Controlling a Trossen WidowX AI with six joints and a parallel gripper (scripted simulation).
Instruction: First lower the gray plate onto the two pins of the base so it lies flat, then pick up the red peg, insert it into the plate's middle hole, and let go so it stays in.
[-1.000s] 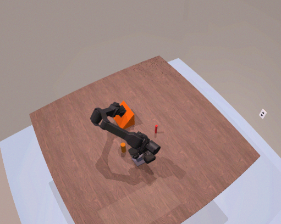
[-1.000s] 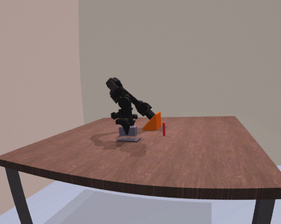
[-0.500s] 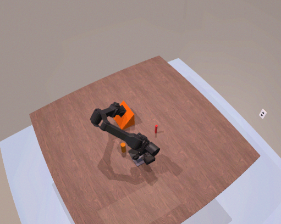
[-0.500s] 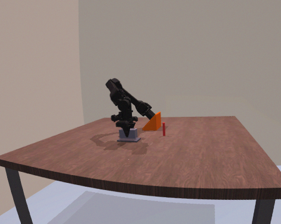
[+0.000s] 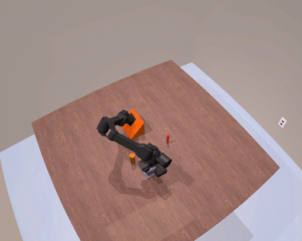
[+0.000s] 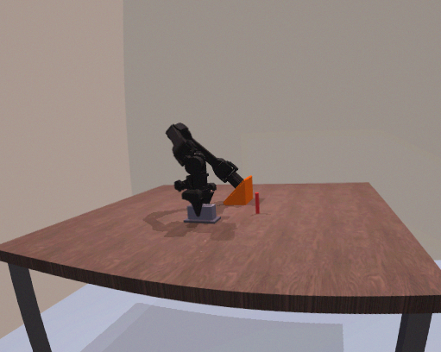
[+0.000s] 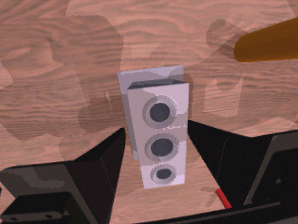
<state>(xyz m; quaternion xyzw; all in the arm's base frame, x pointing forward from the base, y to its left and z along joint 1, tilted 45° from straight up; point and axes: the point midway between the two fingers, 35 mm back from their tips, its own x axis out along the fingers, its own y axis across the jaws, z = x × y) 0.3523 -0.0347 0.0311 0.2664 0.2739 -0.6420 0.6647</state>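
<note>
The base is 20 mm below my gripper tip. The rest, counted from my gripper tip: gray plate 20 mm above; red peg 180 mm to the left, 120 mm behind, 10 mm above; orange cylinder 110 mm behind, 70 mm to the right, 10 mm above.
</note>
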